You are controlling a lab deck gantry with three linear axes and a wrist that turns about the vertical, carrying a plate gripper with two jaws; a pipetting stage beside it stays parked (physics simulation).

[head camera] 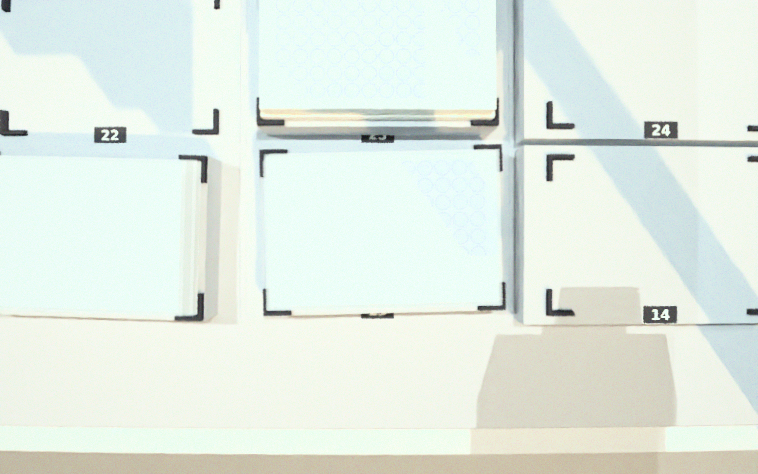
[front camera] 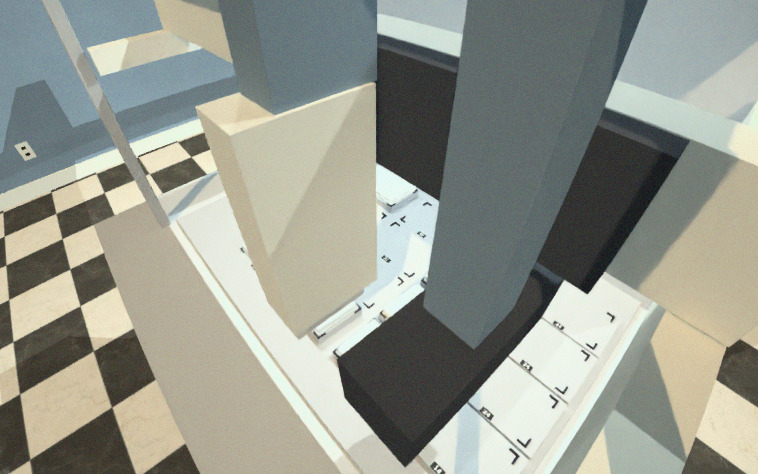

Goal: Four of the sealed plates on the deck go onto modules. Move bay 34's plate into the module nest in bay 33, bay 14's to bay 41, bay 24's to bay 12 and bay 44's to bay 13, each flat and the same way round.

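Where they show: robot's base at its link origin: (front camera: 242, 249).
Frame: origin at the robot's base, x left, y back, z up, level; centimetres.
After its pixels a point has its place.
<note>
My gripper (front camera: 441, 374) is a black block low over the deck in the front view; its jaws are hidden behind the block, so their opening does not show. In the head view a sealed plate (head camera: 374, 231) @[x 4.5, y -39.0, z 3.3 cm] lies flat within the corner marks of bay 13. Another plate (head camera: 92, 234) @[x 4.3, y -24.2, z 3.3 cm] (front camera: 338, 321) @[x 3.9, y -29.2, z 2.4 cm] lies in bay 12, left of it. Bay 14 (head camera: 626, 234) @[x 4.3, y -53.6, z 1.4 cm], bay 24 (head camera: 626, 67) @[x 14.0, y -53.6, z 1.5 cm], bay 34 (front camera: 545, 374) @[x 22.0, y -58.6, z 1.5 cm] and bay 44 (front camera: 584, 329) @[x 34.5, y -59.3, z 1.5 cm] show bare tops. Bay 33 is hidden by my gripper. A plate (front camera: 395, 190) @[x 35.6, y -10.5, z 3.3 cm] lies at the far side, its bay label unreadable.
A plate (head camera: 368, 55) @[x 13.7, y -38.7, z 3.3 cm] with an orange-edged side lies in bay 23, behind bay 13. Bay 22 (head camera: 100, 83) @[x 13.6, y -22.2, z 0.0 cm] shows a bare top. The cream pipetting stage (front camera: 318, 212) hangs left of my gripper. A large dark panel (front camera: 609, 206) stands behind it. The deck's raised rim (head camera: 223, 439) @[x -8.8, y -29.3, z -1.0 cm] runs along the front.
</note>
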